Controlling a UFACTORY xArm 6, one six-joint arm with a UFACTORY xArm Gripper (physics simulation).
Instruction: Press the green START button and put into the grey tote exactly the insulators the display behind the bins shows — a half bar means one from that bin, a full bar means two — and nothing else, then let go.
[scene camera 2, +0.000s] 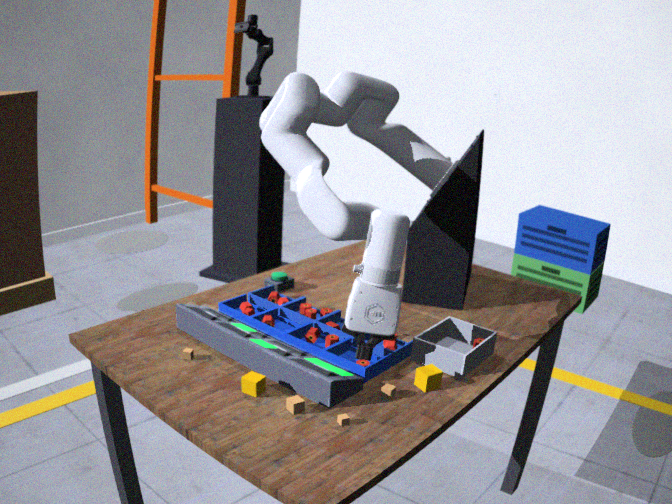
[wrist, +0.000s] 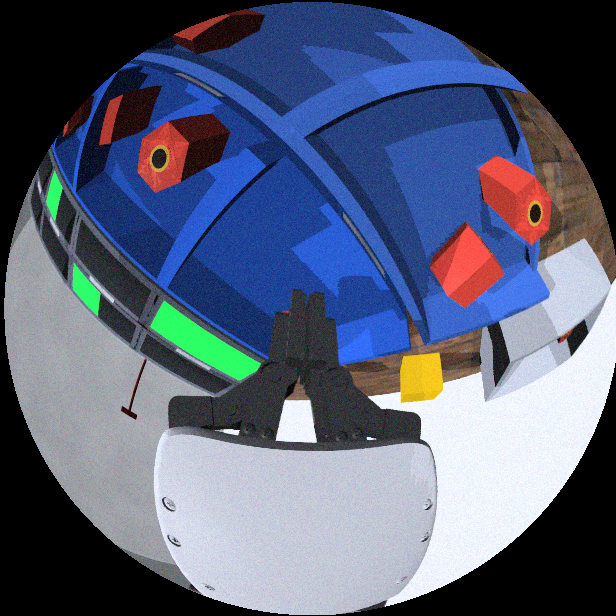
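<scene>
My gripper (scene camera 2: 366, 347) (wrist: 306, 316) is shut with nothing seen between the fingers. It hangs low over the right end of the blue bin tray (scene camera 2: 314, 332) (wrist: 321, 189). The compartment under the fingertips looks empty. Two red insulators (wrist: 465, 264) (wrist: 514, 198) lie in the compartment to the right, another (wrist: 172, 152) to the left. The grey display (scene camera 2: 271, 355) shows a long green bar (scene camera 2: 328, 367) (wrist: 201, 339) and two shorter ones (scene camera 2: 264, 343) (scene camera 2: 242, 327). The grey tote (scene camera 2: 454, 342) (wrist: 540, 339) holds one red insulator (scene camera 2: 477, 341). The green START button (scene camera 2: 279, 276) sits beyond the tray.
Yellow blocks (scene camera 2: 427, 377) (scene camera 2: 252, 383) and small tan cubes (scene camera 2: 295, 403) (scene camera 2: 343, 418) (scene camera 2: 187, 353) lie on the table near the display. A tall black wedge panel (scene camera 2: 445, 238) stands behind the arm. A blue and green crate (scene camera 2: 561, 254) sits beyond the table's right edge.
</scene>
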